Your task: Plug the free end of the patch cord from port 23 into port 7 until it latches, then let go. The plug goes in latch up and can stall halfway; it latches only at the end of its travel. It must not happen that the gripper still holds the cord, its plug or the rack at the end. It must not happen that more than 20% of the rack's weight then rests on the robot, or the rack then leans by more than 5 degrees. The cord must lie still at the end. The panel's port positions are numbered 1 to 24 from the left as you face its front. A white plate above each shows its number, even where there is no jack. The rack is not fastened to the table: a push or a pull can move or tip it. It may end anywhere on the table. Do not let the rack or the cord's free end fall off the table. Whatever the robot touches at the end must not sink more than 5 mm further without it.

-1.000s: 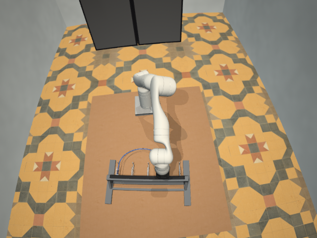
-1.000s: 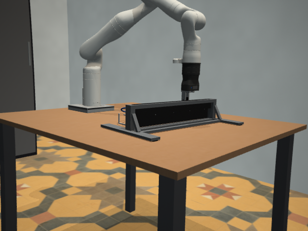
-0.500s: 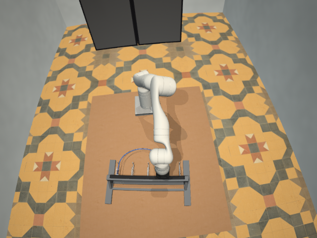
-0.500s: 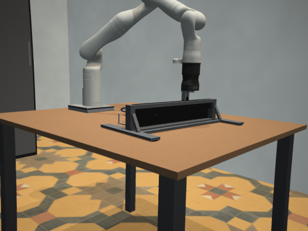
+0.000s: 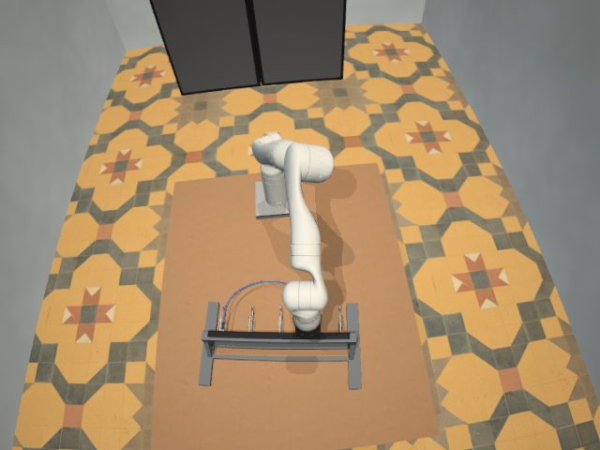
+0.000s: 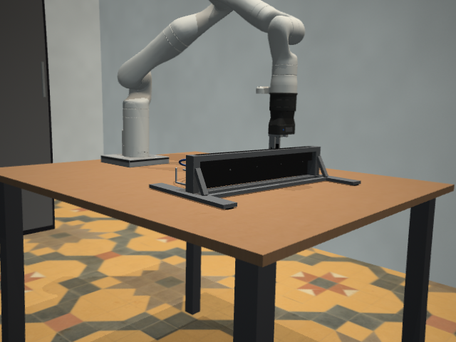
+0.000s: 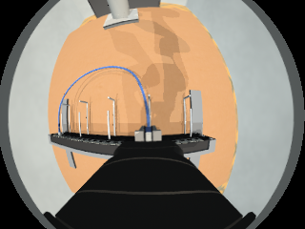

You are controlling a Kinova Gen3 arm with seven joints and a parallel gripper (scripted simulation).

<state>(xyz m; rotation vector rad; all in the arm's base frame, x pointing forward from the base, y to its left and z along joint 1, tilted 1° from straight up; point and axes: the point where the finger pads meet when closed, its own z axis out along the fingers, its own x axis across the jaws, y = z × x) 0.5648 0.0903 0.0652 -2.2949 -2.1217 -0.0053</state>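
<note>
Now: hand 1 cm short of the patch cord plug and 1 cm above it.
</note>
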